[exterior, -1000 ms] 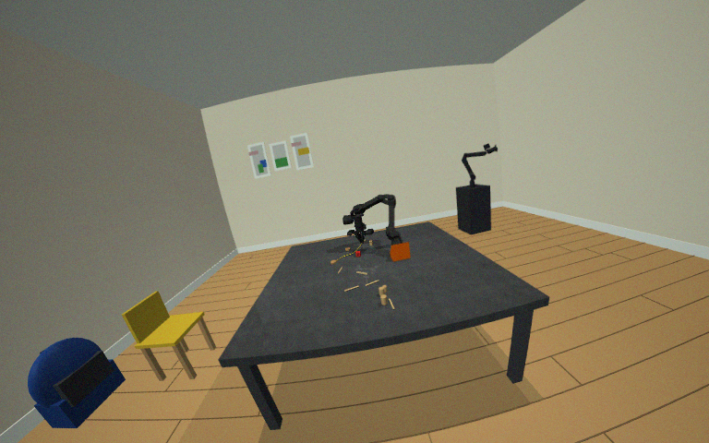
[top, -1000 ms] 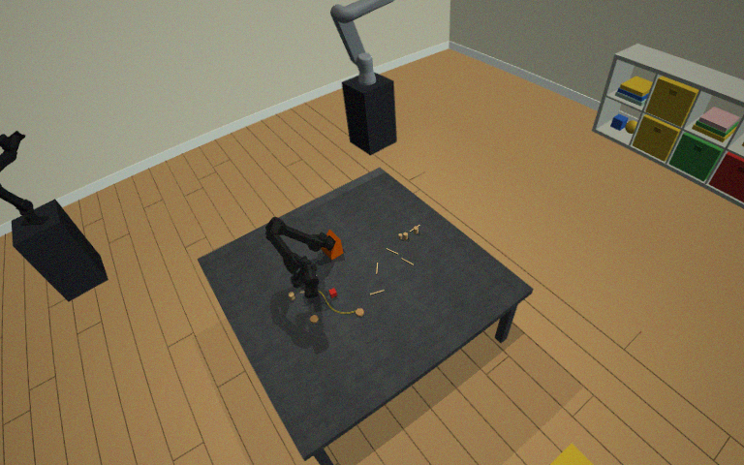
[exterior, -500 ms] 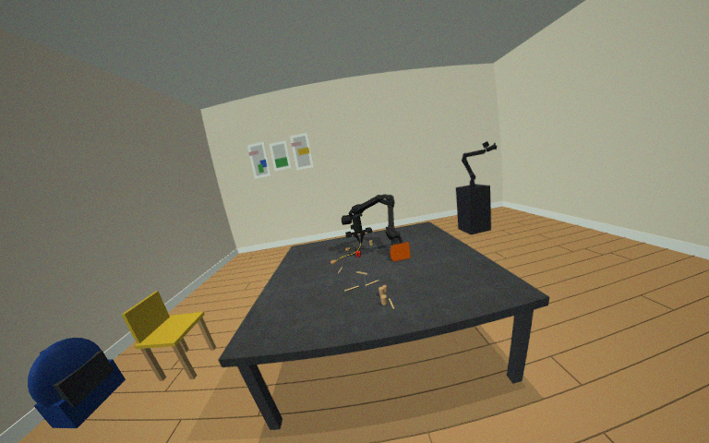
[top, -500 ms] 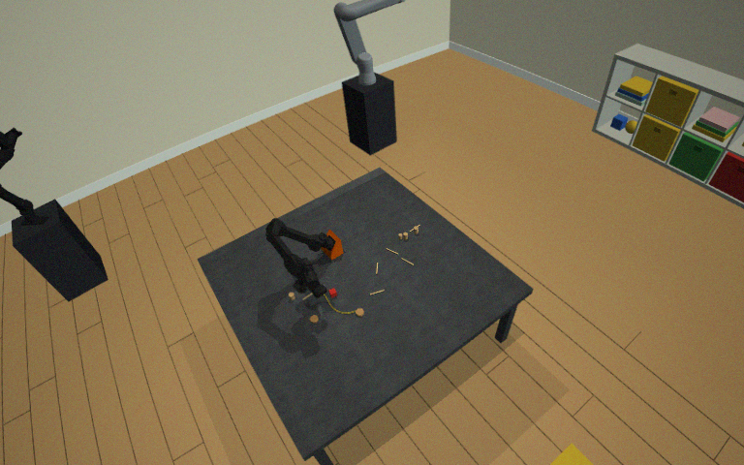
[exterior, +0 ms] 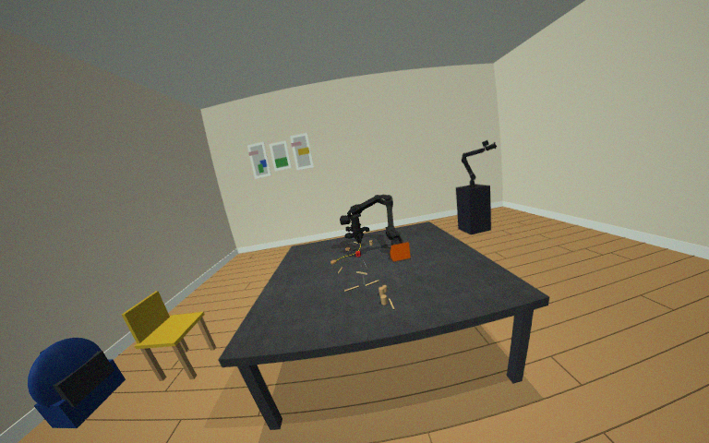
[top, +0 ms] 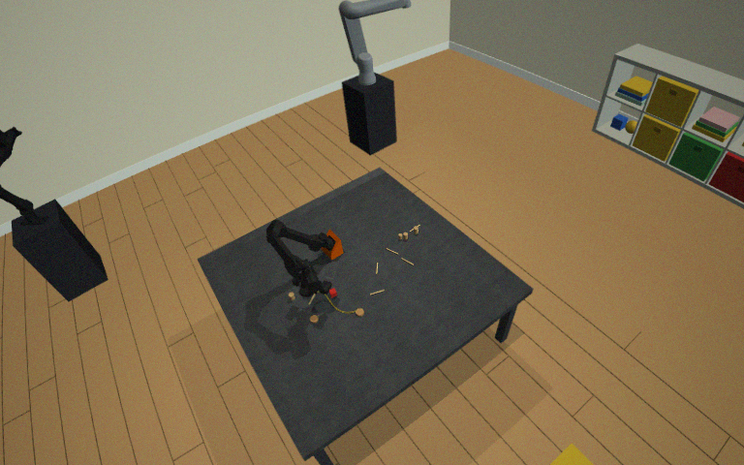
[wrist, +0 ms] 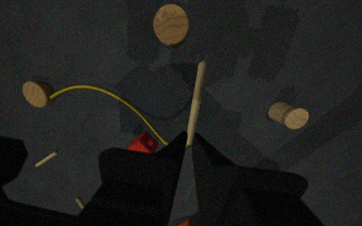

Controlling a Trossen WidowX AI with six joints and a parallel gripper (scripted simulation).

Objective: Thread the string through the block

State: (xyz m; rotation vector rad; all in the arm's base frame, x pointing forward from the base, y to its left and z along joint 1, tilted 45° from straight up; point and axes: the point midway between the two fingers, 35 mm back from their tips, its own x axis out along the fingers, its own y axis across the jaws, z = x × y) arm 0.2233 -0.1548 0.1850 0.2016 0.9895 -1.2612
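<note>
Right now my gripper tip is 10 mm short of the thin wooden stick and 10 mm to the left of it. The rest, counted from my gripper tip: red block (30 mm ahead, 80 mm to the left, 40 mm below); round wooden button (200 mm ahead, 120 mm to the left, 50 mm below).
</note>
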